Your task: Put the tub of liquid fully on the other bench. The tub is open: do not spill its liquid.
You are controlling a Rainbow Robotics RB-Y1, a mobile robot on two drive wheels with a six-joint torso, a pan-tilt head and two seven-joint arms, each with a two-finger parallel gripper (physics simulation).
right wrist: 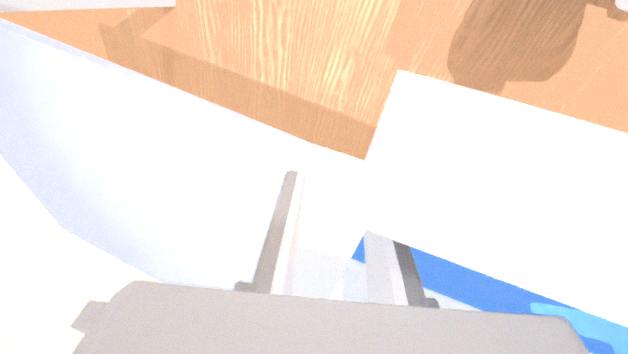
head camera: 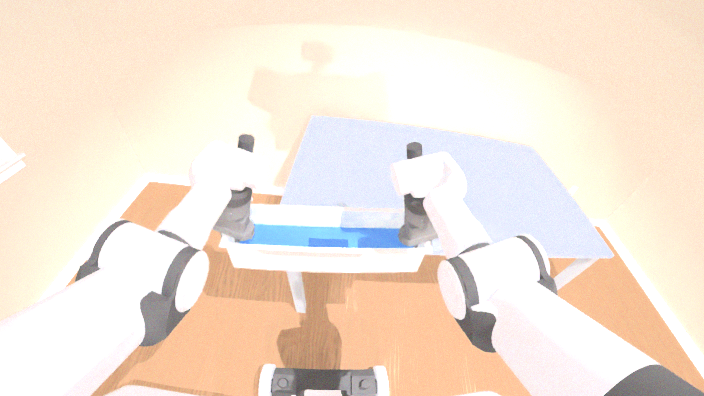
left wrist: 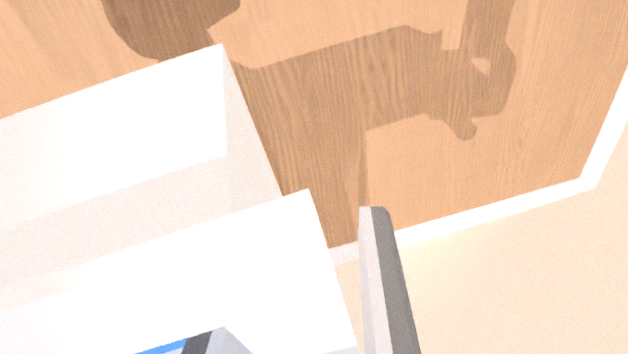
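The white open tub [head camera: 325, 262] [left wrist: 125, 120] [right wrist: 500, 165] is held up between both grippers and looks about level. Blue liquid [head camera: 285, 236] [right wrist: 450, 272] lies inside it. My left gripper [head camera: 236, 238] [left wrist: 312, 226] is shut on the tub's left end wall. My right gripper [head camera: 417, 239] [right wrist: 334, 187] is shut on its right end wall. A bench [head camera: 490, 195] [right wrist: 150, 150] with a pale blue-grey top stands ahead and to the right. In the head view the tub overlaps the bench's near left corner, which is hidden. Floor shows beside the tub's left end in the left wrist view.
A white bench leg [head camera: 296, 292] shows below the tub in the head view; another leg [head camera: 575, 272] stands at the right. Wooden floor [head camera: 400, 325] lies below, with cream walls [head camera: 150, 75] behind. A white object [head camera: 9, 162] shows partly at the left edge.
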